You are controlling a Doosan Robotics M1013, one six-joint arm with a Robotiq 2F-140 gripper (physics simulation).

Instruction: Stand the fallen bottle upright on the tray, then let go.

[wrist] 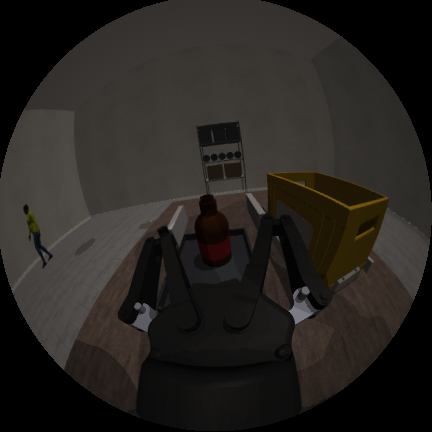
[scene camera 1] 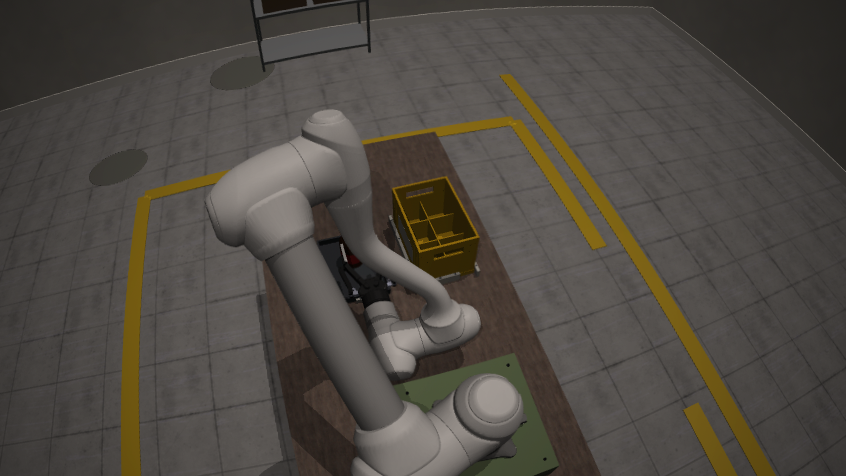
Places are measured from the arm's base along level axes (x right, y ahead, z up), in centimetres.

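Pixels of known places: gripper, fingertip midpoint: (wrist: 215, 206).
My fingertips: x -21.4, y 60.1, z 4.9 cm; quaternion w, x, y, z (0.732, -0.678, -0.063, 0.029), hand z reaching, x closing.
Observation:
Ahead of a thing's pixels: the offset from my fingertips to its middle. Level surfaces: height alone.
The brown bottle with a red label @(dx -2.6, dy +5.8, dz -7.4 cm) (scene camera 1: 353, 259) (wrist: 213, 235) stands upright on the dark tray (scene camera 1: 329, 252) (wrist: 240, 256). In scene camera 1 the arm hides much of the bottle and tray. My gripper (scene camera 1: 360, 267) (wrist: 215, 206) is open and level, low over the tray's near side. In the wrist view the bottle shows between the two light finger pads, with a gap on each side and neither pad touching it. How deep the bottle stands between the pads is hard to tell.
A yellow divided crate @(dx +23.6, dy +6.8, dz -6.9 cm) (scene camera 1: 467, 258) (wrist: 345, 250) stands right of the tray on the brown table @(dz -15.7 cm) (scene camera 1: 408, 155). The arm is mounted on a green plate (scene camera 1: 533, 417) at the near end. A shelf rack (scene camera 1: 319, 43) and a person (wrist: 33, 222) are far off.

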